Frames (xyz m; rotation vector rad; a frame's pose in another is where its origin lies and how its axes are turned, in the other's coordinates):
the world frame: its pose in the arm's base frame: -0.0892 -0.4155 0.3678 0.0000 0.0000 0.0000
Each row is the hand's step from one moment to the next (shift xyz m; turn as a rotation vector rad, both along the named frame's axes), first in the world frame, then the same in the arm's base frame.
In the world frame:
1: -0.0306 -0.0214 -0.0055 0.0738 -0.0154 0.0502
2: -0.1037 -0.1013 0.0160 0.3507 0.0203 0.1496
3: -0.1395 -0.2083 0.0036 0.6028 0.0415 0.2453
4: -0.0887 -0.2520 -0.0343 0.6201 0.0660 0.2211
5: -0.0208 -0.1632 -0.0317 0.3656 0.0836 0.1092
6: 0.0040 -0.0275 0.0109 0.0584 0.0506 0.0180
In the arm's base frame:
1: -0.0306 -0.0214 -0.0055 0.0738 -0.0154 0.0502
2: -0.1037 -0.1013 0.0160 0.3507 0.0203 0.1496
3: -0.1395 -0.2083 0.0036 0.6028 0.0415 0.2453
4: -0.0887 -0.2520 -0.0343 0.6201 0.0660 0.2211
5: -0.0208 -0.1632 -0.0317 0.3656 0.0836 0.1092
6: 0.0040 -0.0275 0.0109 0.0584 0.0506 0.0180

